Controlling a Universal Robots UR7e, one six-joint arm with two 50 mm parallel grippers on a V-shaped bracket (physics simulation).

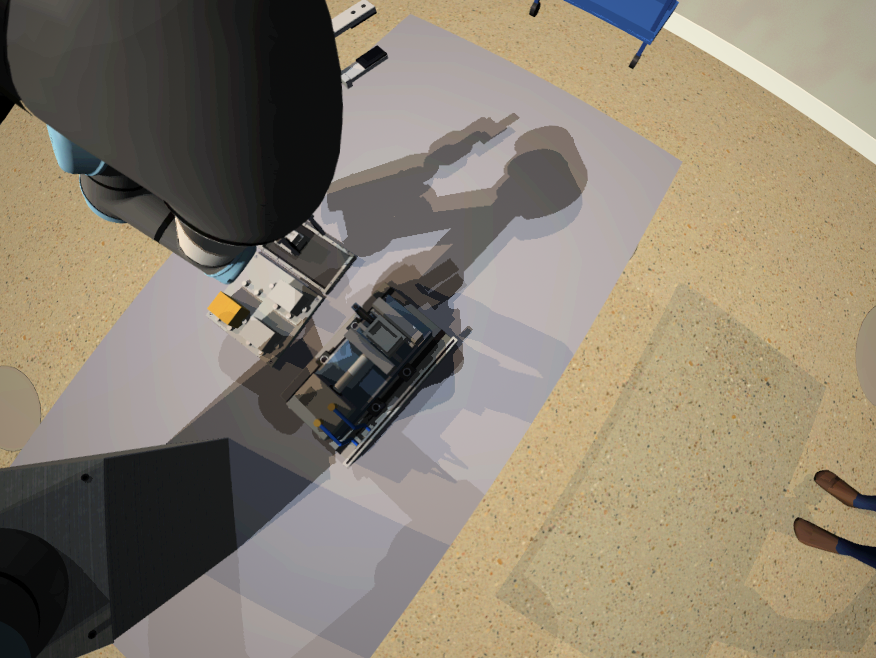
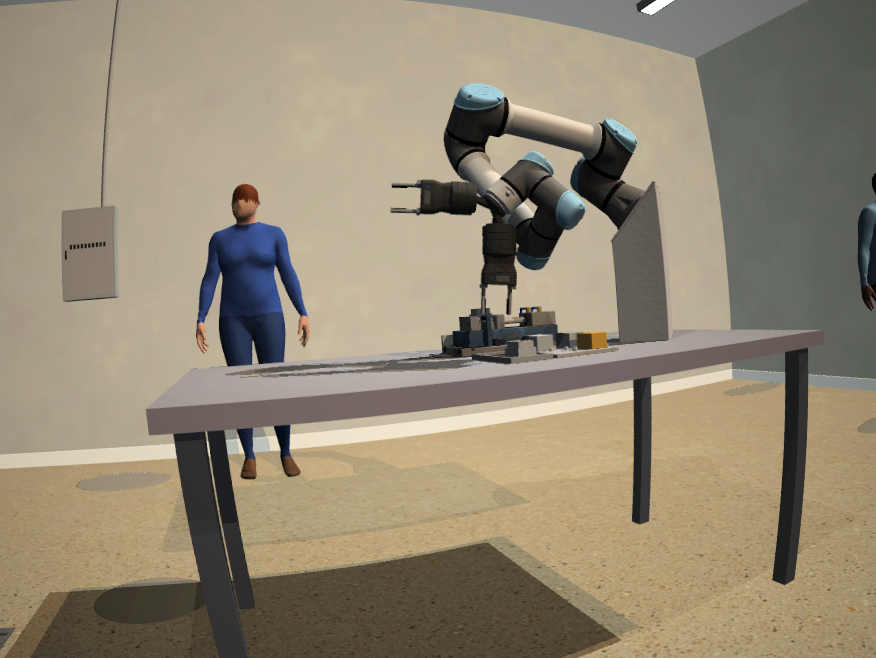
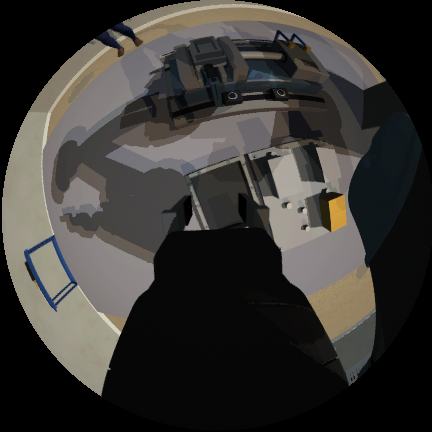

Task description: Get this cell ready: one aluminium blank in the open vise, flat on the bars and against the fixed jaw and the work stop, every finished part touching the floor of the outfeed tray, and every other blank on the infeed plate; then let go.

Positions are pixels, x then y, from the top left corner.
Scene:
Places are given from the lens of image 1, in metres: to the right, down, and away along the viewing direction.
brass block (image 1: 226,308): -0.42, -0.04, 0.63
vise (image 1: 370,378): -0.12, 0.09, 0.59
The marked spots on the vise and the brass block are 0.33 m apart.

